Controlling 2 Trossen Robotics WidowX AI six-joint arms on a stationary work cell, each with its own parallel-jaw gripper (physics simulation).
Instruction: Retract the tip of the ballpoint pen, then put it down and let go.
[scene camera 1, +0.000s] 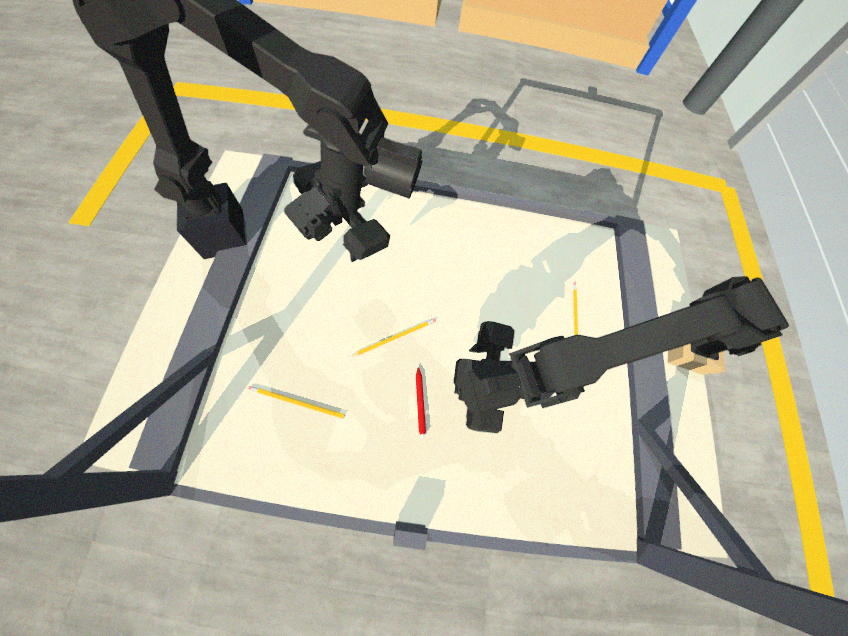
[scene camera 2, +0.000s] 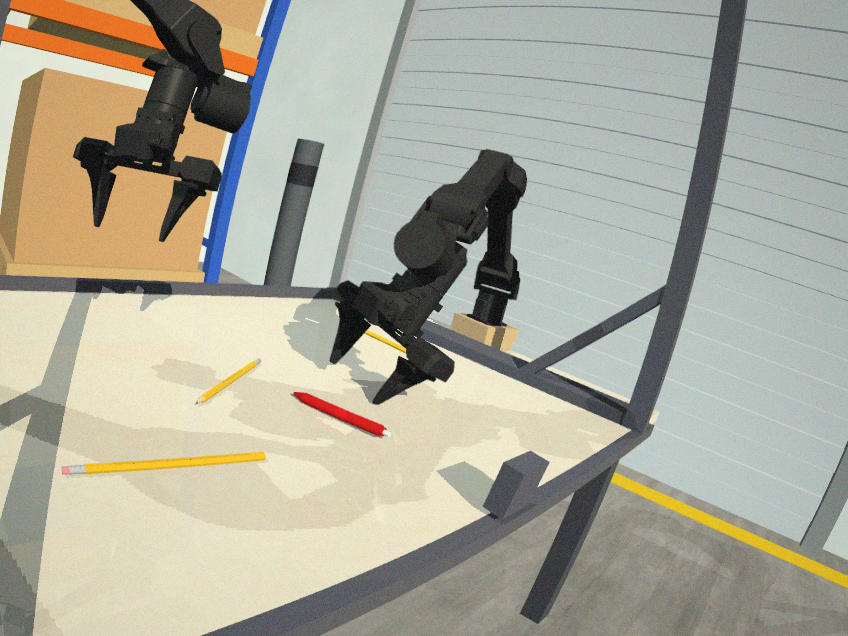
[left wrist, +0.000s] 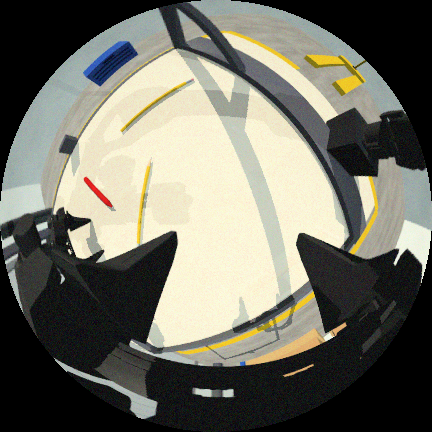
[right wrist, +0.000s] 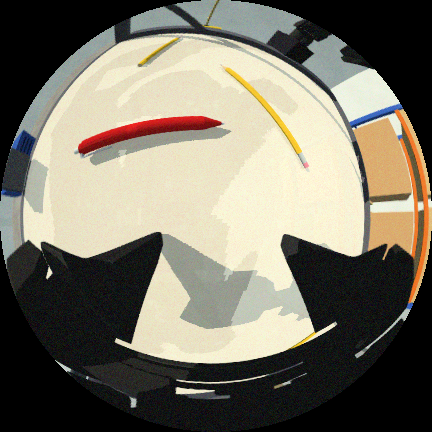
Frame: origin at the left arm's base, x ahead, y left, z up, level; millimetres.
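Seen in the pictures: left gripper, fingertip midpoint: (scene camera 1: 338, 242) (scene camera 2: 128, 234) (left wrist: 240, 238); right gripper, fingertip midpoint: (scene camera 2: 352, 382) (left wrist: 96, 234) (right wrist: 224, 240); left arm's base, link origin: (scene camera 1: 202, 205) (left wrist: 368, 140); right arm's base, link origin: (scene camera 1: 703, 342) (scene camera 2: 486, 321).
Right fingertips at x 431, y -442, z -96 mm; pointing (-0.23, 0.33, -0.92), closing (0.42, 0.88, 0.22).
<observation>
Pixels of each thing's middle, then the offset from my right fingertips to it.
- red ballpoint pen, body centre: (right wrist: 143, 129) (scene camera 2: 338, 412) (scene camera 1: 421, 400) (left wrist: 95, 191) 102 mm back, 25 mm right, 2 mm down
- dark block, body centre: (scene camera 2: 516, 484) (scene camera 1: 410, 534) (left wrist: 67, 144) 182 mm back, 232 mm right, 21 mm up
The red ballpoint pen (scene camera 1: 421, 402) (scene camera 2: 340, 413) (left wrist: 98, 192) (right wrist: 150, 128) lies flat on the pale table top. A white button end shows in scene camera 2, and a small point shows at its tapered end in the right wrist view. Whether the tip is out is too small to tell surely. My right gripper (scene camera 2: 354, 382) (right wrist: 224, 240) is open and empty, above the table beside the pen; the pen lies beyond its fingertips in the right wrist view. My left gripper (scene camera 2: 130, 232) (left wrist: 240, 238) is open and empty, high above the table's back, far from the pen.
Yellow pencils lie around the pen: one (scene camera 1: 395, 336) (scene camera 2: 229, 381) (right wrist: 265, 106) near its tapered end, one (scene camera 1: 297, 401) (scene camera 2: 164, 463) (left wrist: 156, 103) farther left, and one (scene camera 1: 575, 308) partly behind the right arm. A dark block (scene camera 1: 410, 536) (scene camera 2: 515, 484) stands at the front edge.
</observation>
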